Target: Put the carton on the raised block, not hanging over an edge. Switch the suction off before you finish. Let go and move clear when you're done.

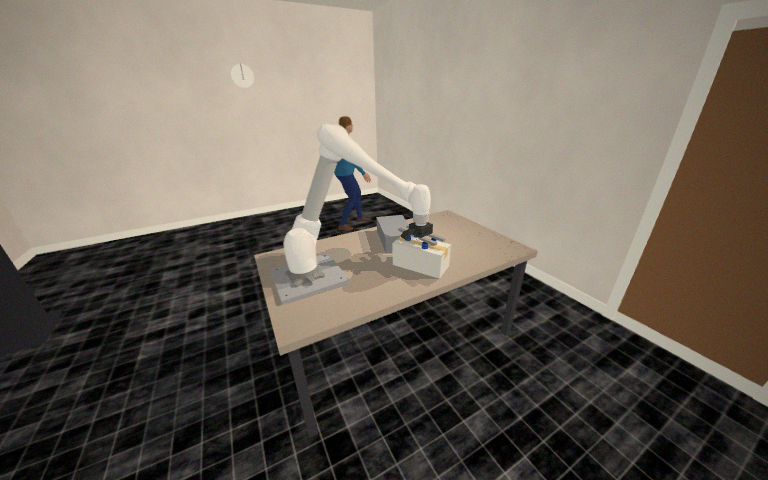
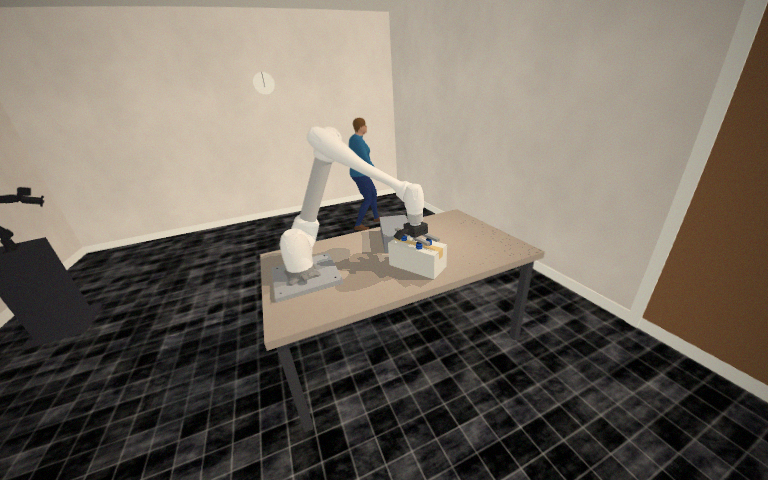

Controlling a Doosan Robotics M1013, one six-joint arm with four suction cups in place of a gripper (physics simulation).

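Seen in the pictures: hand at its tool point: point(image 1: 420, 242) point(image 2: 416, 242); arm's base at its link origin: point(image 1: 305, 275) point(image 2: 302, 273).
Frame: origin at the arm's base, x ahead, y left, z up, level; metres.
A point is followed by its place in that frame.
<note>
The white carton point(image 1: 417, 260) {x 0.566, y -0.324, z 0.054 m} point(image 2: 414, 260) {x 0.573, y -0.339, z 0.061 m}, with yellow-brown tape along its top, stands upright on the table, in front of the raised block. The raised block point(image 1: 391, 225) {x 0.688, y 0.104, z 0.096 m} point(image 2: 390, 225) {x 0.678, y 0.112, z 0.095 m} is grey and partly hidden behind the carton and the gripper. My suction gripper point(image 1: 420, 241) {x 0.642, y -0.261, z 0.120 m} point(image 2: 416, 241) {x 0.642, y -0.261, z 0.120 m} is over the carton, its blue cups down at the carton's top face. The frames do not show whether the suction is on. The carton's underside and its far side are hidden.
The table point(image 1: 339, 316) {x 0.018, y -0.407, z -0.025 m} point(image 2: 334, 311) {x 0.056, y -0.401, z -0.025 m} carries the arm's grey base plate point(image 1: 288, 293) {x -0.134, y -0.121, z 0.001 m} point(image 2: 288, 289) {x -0.104, y -0.119, z 0.002 m} at its left end. A person point(image 1: 350, 186) point(image 2: 362, 155) is on the floor behind the table. A dark cabinet point(image 1: 22, 305) point(image 2: 45, 294) stands at the far left.
</note>
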